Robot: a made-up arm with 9 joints. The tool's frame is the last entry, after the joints. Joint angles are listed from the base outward. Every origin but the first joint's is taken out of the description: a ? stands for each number. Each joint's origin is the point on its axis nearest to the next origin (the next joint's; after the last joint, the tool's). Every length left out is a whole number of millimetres.
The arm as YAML. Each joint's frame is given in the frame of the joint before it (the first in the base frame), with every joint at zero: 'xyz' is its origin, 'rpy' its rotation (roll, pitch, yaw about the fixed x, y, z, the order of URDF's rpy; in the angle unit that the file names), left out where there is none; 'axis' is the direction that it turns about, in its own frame. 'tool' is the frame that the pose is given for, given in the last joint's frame.
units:
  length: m
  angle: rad
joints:
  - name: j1
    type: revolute
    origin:
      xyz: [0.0, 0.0, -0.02]
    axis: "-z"
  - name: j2
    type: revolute
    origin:
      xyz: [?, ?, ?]
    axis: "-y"
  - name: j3
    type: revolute
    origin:
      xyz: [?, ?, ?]
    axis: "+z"
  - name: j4
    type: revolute
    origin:
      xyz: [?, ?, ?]
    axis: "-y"
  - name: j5
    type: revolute
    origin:
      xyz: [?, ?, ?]
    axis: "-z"
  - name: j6
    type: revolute
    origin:
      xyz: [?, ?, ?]
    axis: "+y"
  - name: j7
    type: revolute
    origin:
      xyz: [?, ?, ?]
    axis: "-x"
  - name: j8
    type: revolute
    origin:
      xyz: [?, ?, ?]
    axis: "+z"
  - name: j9
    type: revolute
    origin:
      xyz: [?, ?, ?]
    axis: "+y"
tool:
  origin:
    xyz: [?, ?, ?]
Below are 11 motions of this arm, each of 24 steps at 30 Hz.
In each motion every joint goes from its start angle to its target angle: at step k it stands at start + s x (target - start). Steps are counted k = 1, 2, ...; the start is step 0. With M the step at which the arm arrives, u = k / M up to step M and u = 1 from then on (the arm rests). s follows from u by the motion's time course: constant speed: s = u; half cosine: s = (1 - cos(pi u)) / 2; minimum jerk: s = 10 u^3 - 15 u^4 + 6 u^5.
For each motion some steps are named. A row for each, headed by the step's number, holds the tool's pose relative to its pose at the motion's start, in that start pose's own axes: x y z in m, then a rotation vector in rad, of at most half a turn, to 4 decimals.
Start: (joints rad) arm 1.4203 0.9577 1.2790 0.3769 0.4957 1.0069 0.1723 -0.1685 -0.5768
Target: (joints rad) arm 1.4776 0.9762 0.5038 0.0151 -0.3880 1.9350 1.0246 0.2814 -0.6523
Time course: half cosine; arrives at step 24
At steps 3, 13, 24:
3: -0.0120 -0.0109 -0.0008 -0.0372 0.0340 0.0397
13: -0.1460 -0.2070 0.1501 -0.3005 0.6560 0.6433
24: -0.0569 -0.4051 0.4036 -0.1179 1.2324 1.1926

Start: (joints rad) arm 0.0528 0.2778 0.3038 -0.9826 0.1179 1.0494 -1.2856 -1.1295 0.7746
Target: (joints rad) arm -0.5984 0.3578 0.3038 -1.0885 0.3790 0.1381 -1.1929 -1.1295 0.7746
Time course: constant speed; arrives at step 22
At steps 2, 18, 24:
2: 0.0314 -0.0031 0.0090 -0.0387 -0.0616 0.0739
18: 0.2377 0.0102 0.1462 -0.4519 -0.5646 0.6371
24: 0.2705 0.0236 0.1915 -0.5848 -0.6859 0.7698

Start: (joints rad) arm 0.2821 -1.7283 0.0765 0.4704 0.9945 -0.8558 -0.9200 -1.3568 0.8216
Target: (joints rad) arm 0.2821 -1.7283 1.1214 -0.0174 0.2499 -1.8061 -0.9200 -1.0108 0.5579
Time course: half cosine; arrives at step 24
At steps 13, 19, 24:
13: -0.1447 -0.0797 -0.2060 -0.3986 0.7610 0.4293
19: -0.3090 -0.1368 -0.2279 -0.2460 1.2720 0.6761
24: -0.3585 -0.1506 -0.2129 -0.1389 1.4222 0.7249

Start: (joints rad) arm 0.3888 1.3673 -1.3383 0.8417 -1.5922 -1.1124 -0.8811 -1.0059 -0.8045
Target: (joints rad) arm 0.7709 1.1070 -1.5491 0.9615 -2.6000 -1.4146 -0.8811 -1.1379 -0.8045
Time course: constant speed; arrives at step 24
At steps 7, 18, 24:
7: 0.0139 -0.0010 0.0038 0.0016 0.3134 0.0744
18: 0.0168 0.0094 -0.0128 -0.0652 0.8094 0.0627
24: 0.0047 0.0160 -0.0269 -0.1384 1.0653 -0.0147

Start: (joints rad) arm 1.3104 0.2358 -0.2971 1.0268 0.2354 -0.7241 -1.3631 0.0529 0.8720
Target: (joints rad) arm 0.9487 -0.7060 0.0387 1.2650 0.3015 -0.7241 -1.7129 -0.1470 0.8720
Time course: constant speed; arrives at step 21
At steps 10, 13, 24:
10: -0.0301 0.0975 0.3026 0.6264 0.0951 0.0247
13: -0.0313 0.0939 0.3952 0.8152 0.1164 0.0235
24: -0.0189 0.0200 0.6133 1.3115 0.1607 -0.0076

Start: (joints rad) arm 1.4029 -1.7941 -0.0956 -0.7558 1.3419 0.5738 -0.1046 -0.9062 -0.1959
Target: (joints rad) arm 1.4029 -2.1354 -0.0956 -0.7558 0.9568 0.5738 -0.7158 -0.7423 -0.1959
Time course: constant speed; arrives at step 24
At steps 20, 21, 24:
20: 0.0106 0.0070 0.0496 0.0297 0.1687 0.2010
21: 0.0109 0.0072 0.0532 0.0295 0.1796 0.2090
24: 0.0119 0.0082 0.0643 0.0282 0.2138 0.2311

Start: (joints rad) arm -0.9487 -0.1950 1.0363 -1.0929 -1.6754 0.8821 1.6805 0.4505 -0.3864
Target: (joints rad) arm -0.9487 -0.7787 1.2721 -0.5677 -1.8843 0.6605 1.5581 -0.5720 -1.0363
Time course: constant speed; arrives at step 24
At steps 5, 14, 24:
5: 0.0467 -0.1244 -0.1030 -0.2465 -0.1479 -0.1805
14: 0.1152 -0.3953 -0.2192 -0.7613 -0.4759 -0.4350
24: 0.1544 -0.7144 -0.2214 -1.4198 -0.8930 -0.5979

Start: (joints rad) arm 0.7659 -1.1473 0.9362 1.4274 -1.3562 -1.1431 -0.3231 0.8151 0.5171
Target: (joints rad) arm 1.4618 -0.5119 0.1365 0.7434 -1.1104 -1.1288 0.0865 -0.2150 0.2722
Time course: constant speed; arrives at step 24
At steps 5, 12, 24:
5: -0.0665 -0.0708 0.0295 0.0982 0.2522 -0.2011
12: -0.1808 -0.2011 0.0419 0.0258 0.6415 -0.5437
24: -0.4532 -0.4812 0.1901 -0.7472 1.1509 -1.0817

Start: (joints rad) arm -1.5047 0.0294 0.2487 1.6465 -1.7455 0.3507 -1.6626 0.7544 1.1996
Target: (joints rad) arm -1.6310 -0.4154 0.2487 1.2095 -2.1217 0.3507 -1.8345 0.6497 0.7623
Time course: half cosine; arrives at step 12
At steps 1, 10, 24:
1: -0.0119 0.0016 0.0035 0.0045 -0.0107 0.0167
10: -0.5970 -0.2421 0.0686 0.3202 -0.4300 0.9074
24: -0.6248 -0.2816 0.0670 0.3484 -0.4459 0.9712

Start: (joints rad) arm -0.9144 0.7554 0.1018 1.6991 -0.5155 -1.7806 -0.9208 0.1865 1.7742
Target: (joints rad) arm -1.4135 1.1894 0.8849 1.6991 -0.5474 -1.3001 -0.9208 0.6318 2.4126
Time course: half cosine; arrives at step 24
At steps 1, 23, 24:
1: 0.0018 -0.0009 0.0002 -0.0012 -0.0001 -0.0033
23: 0.3130 -0.3510 0.1484 -0.1803 -0.0199 -0.7231
24: 0.3136 -0.3529 0.1493 -0.1808 -0.0200 -0.7261

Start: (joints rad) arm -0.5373 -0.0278 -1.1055 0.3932 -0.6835 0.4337 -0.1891 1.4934 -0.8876
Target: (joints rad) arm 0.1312 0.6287 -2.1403 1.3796 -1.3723 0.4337 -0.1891 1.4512 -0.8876
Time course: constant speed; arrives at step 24
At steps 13, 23, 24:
13: 0.1647 -0.2254 -0.5976 -0.8240 0.3041 -0.2268
23: 0.4379 -0.6416 -0.8629 -1.1824 0.5440 -0.8155
24: 0.4701 -0.6936 -0.8747 -1.1992 0.5557 -0.8895

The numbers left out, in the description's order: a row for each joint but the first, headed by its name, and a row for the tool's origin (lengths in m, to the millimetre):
j2: -0.068 0.411 0.0
j3: -0.041 0.0 -0.163
j4: -0.032 -0.127 0.0
j5: 0.2 0.0 -0.018
j6: 0.011 -0.166 0.0
j7: -0.438 0.0 -0.017
j8: 0.0 0.112 -0.248
j9: 0.079 0.3 0.0
tool: 0.115 0.0 0.053

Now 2 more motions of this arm.
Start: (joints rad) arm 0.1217 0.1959 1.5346 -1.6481 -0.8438 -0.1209 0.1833 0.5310 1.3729
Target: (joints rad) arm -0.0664 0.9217 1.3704 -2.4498 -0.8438 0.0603 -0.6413 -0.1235 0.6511
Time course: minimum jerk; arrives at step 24
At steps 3, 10, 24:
3: -0.0110 0.0111 0.0082 0.0256 -0.0115 0.0196
10: -0.2370 0.1195 0.2101 0.6201 -0.2508 0.3370
24: -0.5082 -0.1179 0.3807 1.9451 -0.5910 0.6052

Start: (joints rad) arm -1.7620 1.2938 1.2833 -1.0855 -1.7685 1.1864 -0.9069 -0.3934 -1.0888
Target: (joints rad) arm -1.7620 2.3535 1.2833 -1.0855 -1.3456 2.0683 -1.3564 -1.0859 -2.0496
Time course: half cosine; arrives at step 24
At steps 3, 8, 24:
3: 0.0116 0.0084 0.0016 -0.0523 -0.0009 -0.0836
8: 0.0824 0.0244 -0.0071 -0.3852 0.0312 -0.5015
24: 0.0835 -0.2239 -0.1379 -1.5626 0.9888 -1.1092

